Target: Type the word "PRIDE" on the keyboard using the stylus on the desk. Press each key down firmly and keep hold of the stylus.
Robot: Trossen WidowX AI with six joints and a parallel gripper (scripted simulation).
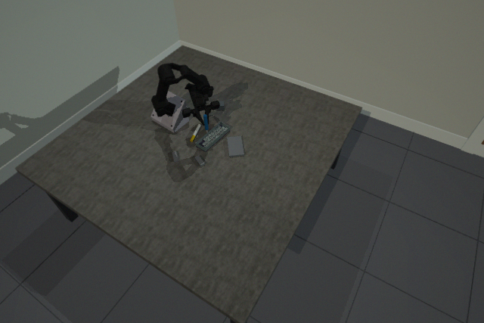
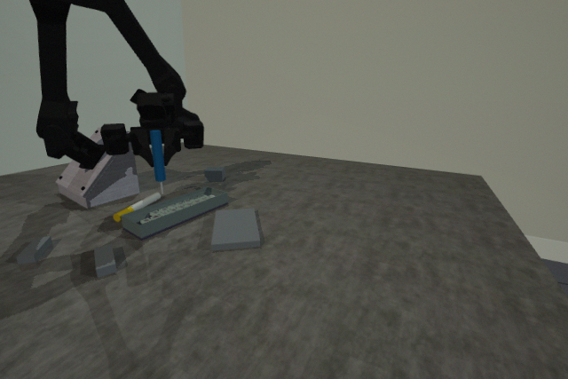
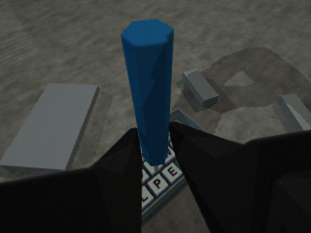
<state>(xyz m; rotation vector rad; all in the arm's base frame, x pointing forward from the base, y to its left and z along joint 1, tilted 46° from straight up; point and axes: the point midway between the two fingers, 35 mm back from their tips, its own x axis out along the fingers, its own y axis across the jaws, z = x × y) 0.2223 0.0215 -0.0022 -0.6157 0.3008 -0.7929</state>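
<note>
The yellow-and-white pen is 80 mm behind my gripper tip, 10 mm to the right of it and 100 mm below it. Also, from my gripper tip: flat grey slab: 150 mm ahead, 30 mm to the left, 100 mm below; blue stylus: 20 mm below.
</note>
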